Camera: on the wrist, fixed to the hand. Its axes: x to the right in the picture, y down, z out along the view.
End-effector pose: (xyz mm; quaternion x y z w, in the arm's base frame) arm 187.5 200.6 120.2 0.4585 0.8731 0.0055 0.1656
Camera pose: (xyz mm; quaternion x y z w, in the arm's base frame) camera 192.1 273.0 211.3 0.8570 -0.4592 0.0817 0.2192
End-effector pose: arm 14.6 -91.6 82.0 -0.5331 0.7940 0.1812 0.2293
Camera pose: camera -67.4 -142.8 146.8 -0.7908 -0.4808 -0.3788 0.0003
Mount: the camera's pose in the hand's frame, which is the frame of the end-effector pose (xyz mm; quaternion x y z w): 29.8 60.3 -95.0 -0.0325 -0.2347 0.9711 0.0288
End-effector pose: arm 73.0 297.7 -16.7 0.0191 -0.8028 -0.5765 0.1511
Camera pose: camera 78.4 224.4 73.6 -0.9192 -0.0584 0.0996 0.3764
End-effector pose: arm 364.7 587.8 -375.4 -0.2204 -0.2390 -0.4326 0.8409
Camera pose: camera 450.2 546.3 -442.5 -0.3673 0.0238 0.8481 0.3811
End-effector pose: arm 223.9 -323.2 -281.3 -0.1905 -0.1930 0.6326 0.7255
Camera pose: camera 226.2 -289.1 -392.6 0.0680 0.0114 -0.7612 0.6449
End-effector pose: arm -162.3 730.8 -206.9 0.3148 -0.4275 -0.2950 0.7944
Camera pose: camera -54.4 770.2 -188.3 -0.5011 -0.4949 0.6752 0.2193
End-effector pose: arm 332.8 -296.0 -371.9 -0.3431 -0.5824 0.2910 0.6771
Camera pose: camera 431.6 -248.4 -411.0 0.5291 -0.1480 -0.7275 0.4109
